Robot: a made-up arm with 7 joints.
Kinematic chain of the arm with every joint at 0, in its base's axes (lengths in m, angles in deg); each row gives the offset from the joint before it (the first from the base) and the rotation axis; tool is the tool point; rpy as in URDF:
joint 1: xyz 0 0 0.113 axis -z
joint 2: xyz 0 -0.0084 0.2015 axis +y
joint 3: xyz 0 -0.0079 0.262 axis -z
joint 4: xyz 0 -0.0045 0.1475 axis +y
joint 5: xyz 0 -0.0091 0.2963 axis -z
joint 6: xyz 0 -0.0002 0.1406 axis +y
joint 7: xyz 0 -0.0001 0.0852 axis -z
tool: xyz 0 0 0 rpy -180 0 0
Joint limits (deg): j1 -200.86..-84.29 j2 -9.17..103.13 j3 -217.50..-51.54 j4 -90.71..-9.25 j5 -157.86..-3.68 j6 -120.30..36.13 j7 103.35..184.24
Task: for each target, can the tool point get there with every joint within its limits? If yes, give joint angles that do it. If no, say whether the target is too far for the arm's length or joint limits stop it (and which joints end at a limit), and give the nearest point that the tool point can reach.
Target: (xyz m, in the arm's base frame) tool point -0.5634 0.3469 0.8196
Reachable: yes | joints -182.94 44.14 -84.71 -51.54 -124.20 -56.51 120.64
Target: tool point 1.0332 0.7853 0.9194
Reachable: no: too far | nearest point 0.4986 0.5403 0.7163 | short by 0.622 m
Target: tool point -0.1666 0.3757 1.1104
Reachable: yes | joints -138.21 12.43 -128.50 -26.56 -70.92 -32.62 131.89
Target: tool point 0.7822 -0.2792 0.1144
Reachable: no: joint limits stop it (at a limit: joint 2, joint 3, joint 4, joint 5) | nearest point 0.5019 -0.1792 0.6009 | short by 0.570 m
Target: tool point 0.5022 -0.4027 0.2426
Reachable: no: joint limits stop it (at a limit: joint 2, joint 3, joint 4, joint 5) | nearest point 0.4035 -0.3236 0.5933 | short by 0.373 m
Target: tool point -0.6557 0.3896 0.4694
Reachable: yes | joints -165.01 57.86 -133.22 -37.52 -31.98 -97.13 119.86
